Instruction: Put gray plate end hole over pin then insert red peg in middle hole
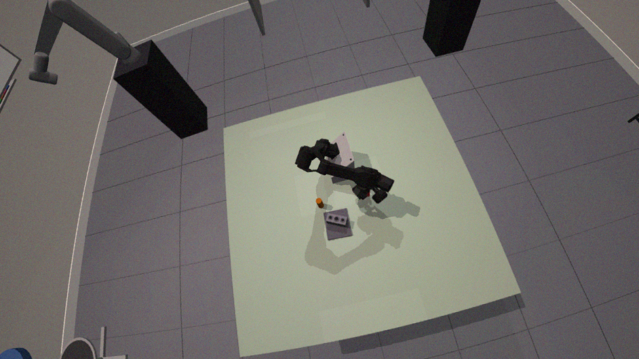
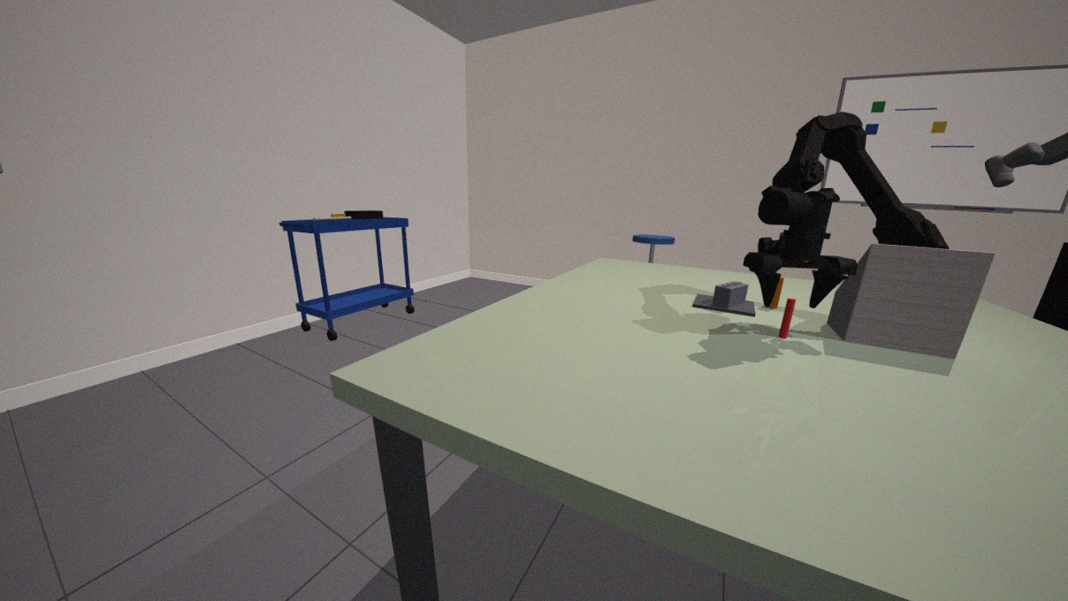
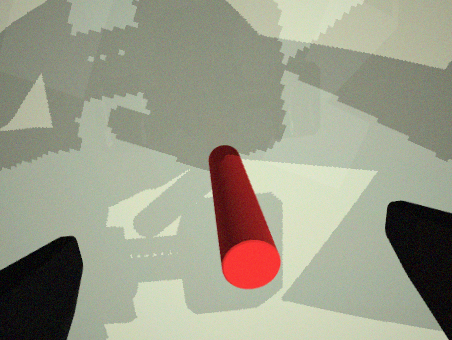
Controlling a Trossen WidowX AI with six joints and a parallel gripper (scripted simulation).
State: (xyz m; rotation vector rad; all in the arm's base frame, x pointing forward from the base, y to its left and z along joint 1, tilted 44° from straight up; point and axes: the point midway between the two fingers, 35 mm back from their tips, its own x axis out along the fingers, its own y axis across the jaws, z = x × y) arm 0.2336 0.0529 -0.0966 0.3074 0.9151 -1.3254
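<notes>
Now: gripper tip 2 cm above the red peg. From my gripper tip the other things lie so: gray base 18 cm to the right, 10 cm ahead, 6 cm below; then orange peg 25 cm to the right, 2 cm below, 2 cm behind; then gray plate 19 cm to the right, 9 cm ahead, 2 cm below.
</notes>
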